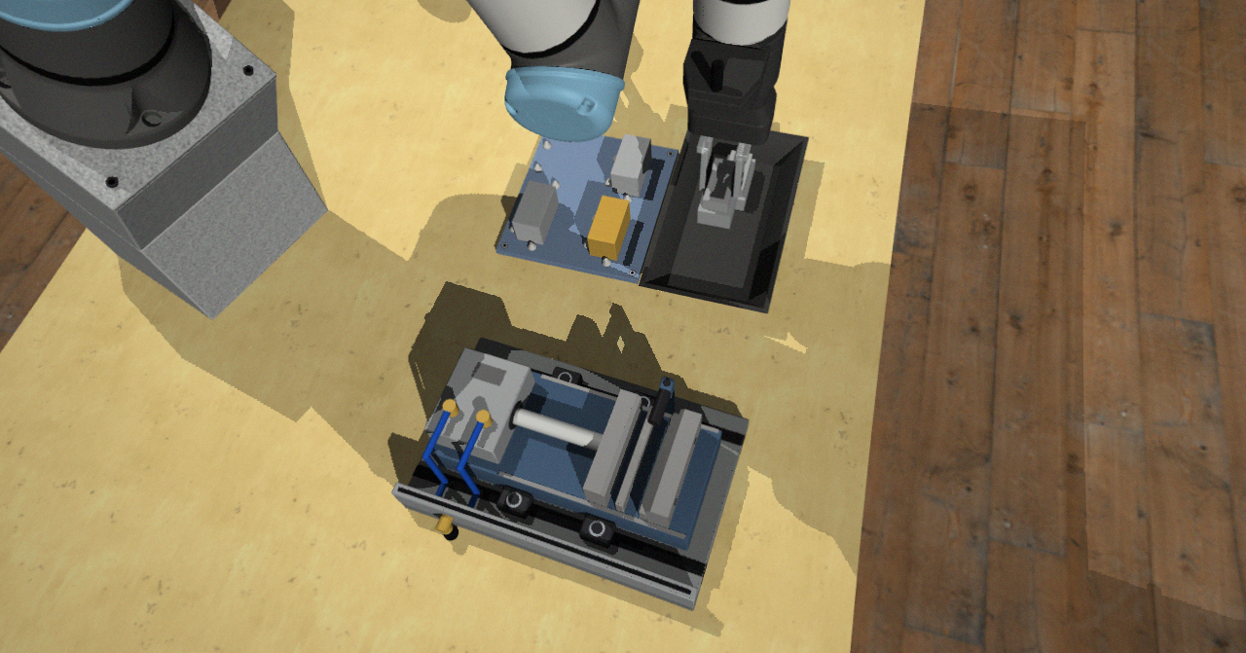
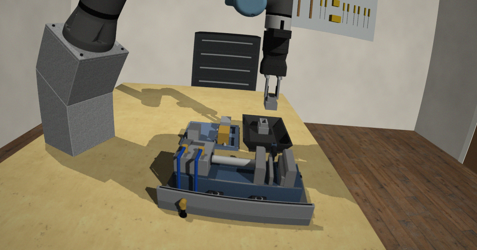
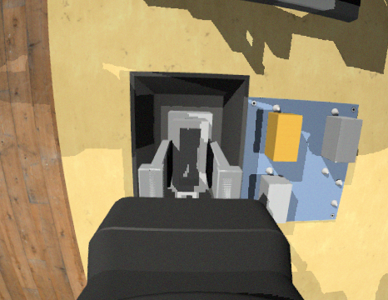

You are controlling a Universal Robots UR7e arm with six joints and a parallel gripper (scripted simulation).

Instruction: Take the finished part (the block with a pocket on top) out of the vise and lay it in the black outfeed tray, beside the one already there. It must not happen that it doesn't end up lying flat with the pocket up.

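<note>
The yellow block lies 140 mm below my hand, 120 mm behind it and 30 mm to the left of it. Round my hand: white rod (230 mm to the right, 150 mm behind, 90 mm below); then blue fixture plate (170 mm below, 150 mm behind, 90 mm to the left); then vise (230 mm to the right, 140 mm behind, 130 mm below).
</note>
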